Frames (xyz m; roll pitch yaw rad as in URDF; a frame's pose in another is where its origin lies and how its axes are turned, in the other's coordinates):
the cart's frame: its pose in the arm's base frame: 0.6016 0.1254 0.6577 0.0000 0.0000 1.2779
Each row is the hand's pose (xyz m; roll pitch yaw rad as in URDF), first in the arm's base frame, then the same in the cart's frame.
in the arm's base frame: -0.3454 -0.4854 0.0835 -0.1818 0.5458 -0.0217
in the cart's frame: -0.8582 0.7303 -0.5742 -0.1818 0.5458 -1.2996
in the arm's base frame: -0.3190 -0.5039 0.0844 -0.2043 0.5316 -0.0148
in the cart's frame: -0.8683 0.6997 -0.5733 -0.2043 0.5316 -1.2927
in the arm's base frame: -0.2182 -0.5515 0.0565 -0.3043 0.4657 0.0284
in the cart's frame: -0.8848 0.5894 -0.6012 -0.3043 0.4657 -1.2495
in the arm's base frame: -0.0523 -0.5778 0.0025 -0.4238 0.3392 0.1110
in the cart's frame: -0.8621 0.4230 -0.6552 -0.4238 0.3392 -1.1669
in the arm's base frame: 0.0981 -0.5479 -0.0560 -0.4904 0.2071 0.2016
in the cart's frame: -0.7900 0.2877 -0.7137 -0.4904 0.2071 -1.0763
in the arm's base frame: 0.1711 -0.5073 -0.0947 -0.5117 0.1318 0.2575
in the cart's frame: -0.7301 0.2295 -0.7524 -0.5117 0.1318 -1.0204
